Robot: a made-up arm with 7 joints. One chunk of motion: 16 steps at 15 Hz.
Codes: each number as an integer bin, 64 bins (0 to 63) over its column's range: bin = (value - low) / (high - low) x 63, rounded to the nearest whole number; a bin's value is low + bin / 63 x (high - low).
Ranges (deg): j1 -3.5..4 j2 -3.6..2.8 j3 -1..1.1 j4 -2.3..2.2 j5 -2.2..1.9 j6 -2.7..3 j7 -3.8..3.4
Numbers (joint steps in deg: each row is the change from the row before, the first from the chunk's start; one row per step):
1: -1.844 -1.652 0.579 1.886 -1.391 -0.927 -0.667
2: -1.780 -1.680 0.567 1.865 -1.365 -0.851 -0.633
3: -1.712 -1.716 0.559 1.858 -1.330 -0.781 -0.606
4: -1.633 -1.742 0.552 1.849 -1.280 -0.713 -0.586
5: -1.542 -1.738 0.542 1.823 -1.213 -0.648 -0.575
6: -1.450 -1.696 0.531 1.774 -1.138 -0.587 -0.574
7: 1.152 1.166 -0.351 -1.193 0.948 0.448 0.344
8: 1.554 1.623 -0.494 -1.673 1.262 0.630 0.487
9: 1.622 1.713 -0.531 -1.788 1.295 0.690 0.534
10: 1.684 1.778 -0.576 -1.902 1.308 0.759 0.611
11: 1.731 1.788 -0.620 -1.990 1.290 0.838 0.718
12: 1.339 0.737 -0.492 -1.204 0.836 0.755 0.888
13: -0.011 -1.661 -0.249 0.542 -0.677 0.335 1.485
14: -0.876 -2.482 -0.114 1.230 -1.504 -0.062 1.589
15: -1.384 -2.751 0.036 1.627 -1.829 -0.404 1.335
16: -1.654 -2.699 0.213 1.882 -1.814 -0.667 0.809
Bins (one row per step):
1: 14 19 47 59 12 20 27
2: 14 19 47 58 13 20 28
3: 15 19 47 58 13 21 28
4: 16 18 47 58 14 22 28
5: 16 18 46 58 15 23 28
6: 17 19 46 57 16 23 28
7: 39 47 19 15 48 35 36
8: 42 51 15 9 53 37 38
9: 43 52 14 7 54 37 38
10: 44 53 13 6 54 38 39
11: 44 53 11 4 54 39 40
12: 41 43 15 15 47 38 41
13: 29 19 23 40 23 34 46
14: 22 11 27 49 11 29 47
15: 18 8 31 55 6 25 45
16: 16 9 36 59 6 22 40

